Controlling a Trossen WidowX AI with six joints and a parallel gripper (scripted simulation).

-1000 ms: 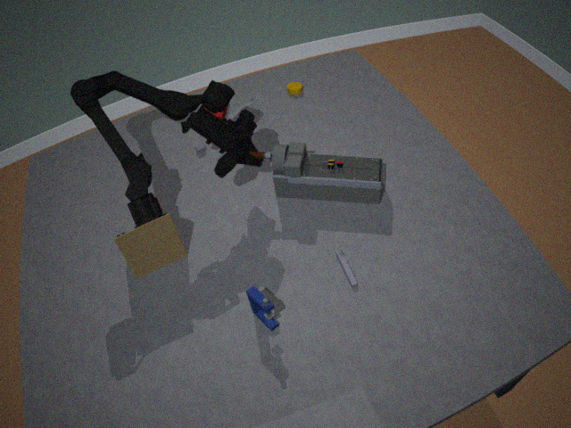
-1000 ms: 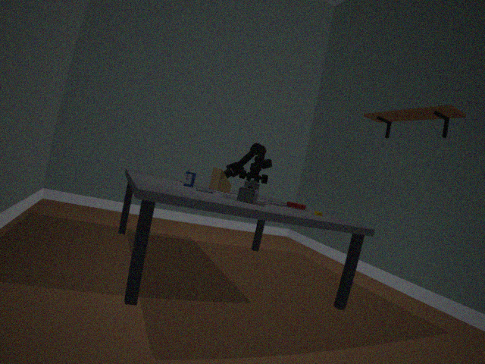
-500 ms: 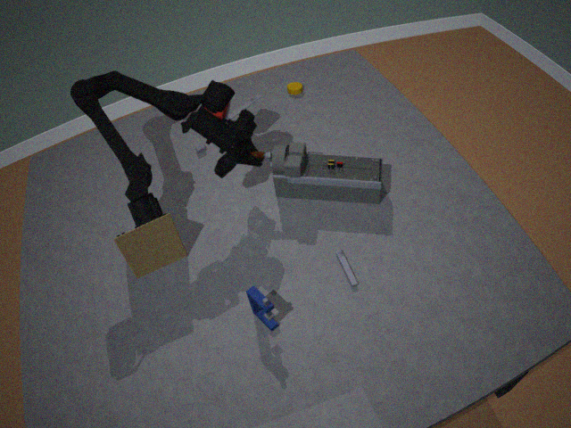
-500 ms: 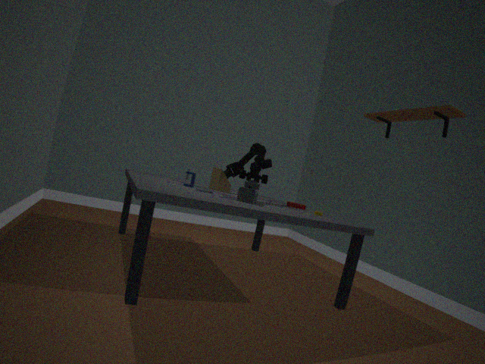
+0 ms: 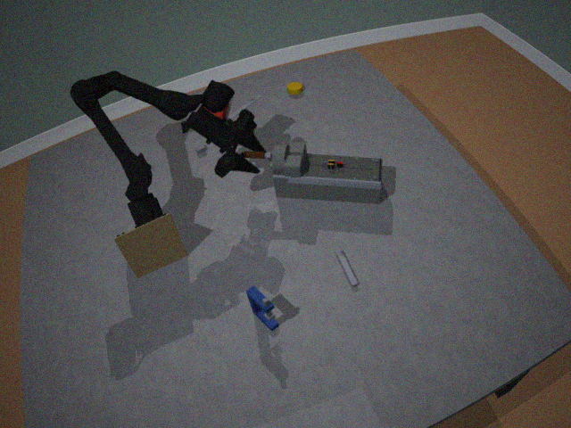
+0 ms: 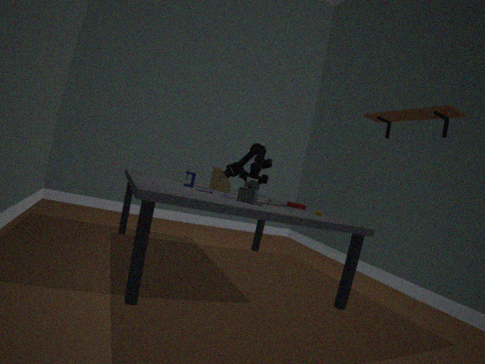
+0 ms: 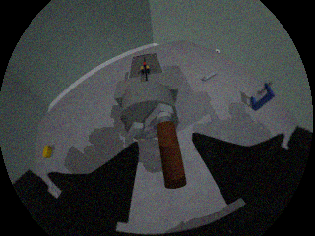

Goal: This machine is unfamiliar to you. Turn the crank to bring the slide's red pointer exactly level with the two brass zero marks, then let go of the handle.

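Now: the brown crank handle 3 cm above my gripper tip, 1 cm to the left of it and 1 cm behind it. Round my gripper tip: grey bar (31 cm to the right, 8 cm below, 8 cm ahead); then red pointer (17 cm ahead, 8 cm to the right, 1 cm below); then small grey block (23 cm to the left, 13 cm behind, 8 cm below).
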